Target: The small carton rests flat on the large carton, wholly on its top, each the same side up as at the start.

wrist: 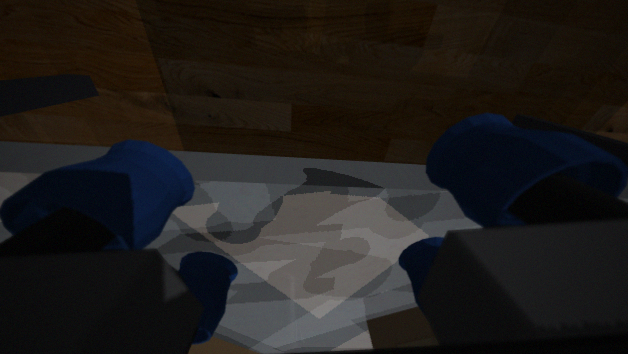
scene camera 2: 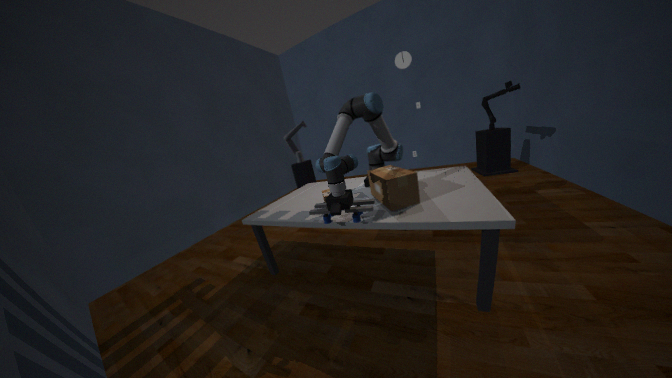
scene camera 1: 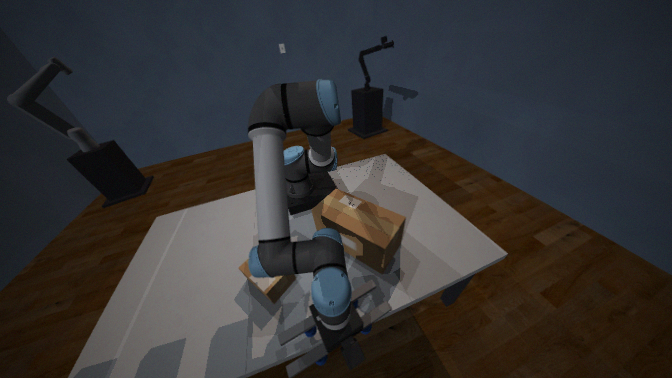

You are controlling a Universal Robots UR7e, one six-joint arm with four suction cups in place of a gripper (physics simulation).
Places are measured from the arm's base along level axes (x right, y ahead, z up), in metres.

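Pixels of known places: hand, tool point: [wrist: 313, 224] [scene camera 2: 343, 217]; arm's base, link origin: [scene camera 1: 299, 189].
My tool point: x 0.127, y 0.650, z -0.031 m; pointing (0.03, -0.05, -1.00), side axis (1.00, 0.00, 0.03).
Observation:
For each thing: its middle in the pictures, then the offset to it from my tool point. Level surfaces: height alone.
- small carton, body centre: [scene camera 1: 267, 273] [scene camera 2: 332, 197] dx +0.138, dy -0.266, dz +0.019 m
- large carton, body centre: [scene camera 1: 356, 227] [scene camera 2: 390, 185] dx -0.227, dy -0.243, dz +0.057 m
- white table, surface height: dz -0.021 m
The small carton [scene camera 1: 273, 293] [scene camera 2: 325, 195] stands on the table, partly hidden behind the arm; its side also shows at the bottom right of the wrist view [wrist: 402, 330]. The large carton [scene camera 1: 372, 235] [scene camera 2: 400, 190] stands on the table, apart from the small one, with a white label on top; a sliver shows at the bottom left of the wrist view [wrist: 227, 345]. My gripper [scene camera 1: 337, 330] [scene camera 2: 342, 218] [wrist: 310, 215], with blue suction cups facing down, hangs low at the table's front edge, beside both cartons. No carton is on the cups.
The white table [scene camera 1: 200, 250] [scene camera 2: 465, 205] ends close to the gripper, with wooden floor [wrist: 300, 75] beyond its front edge. The arm's dark base stands behind the large carton. Two other arms on dark pedestals [scene camera 1: 367, 111] [scene camera 2: 493, 150] stand behind the table.

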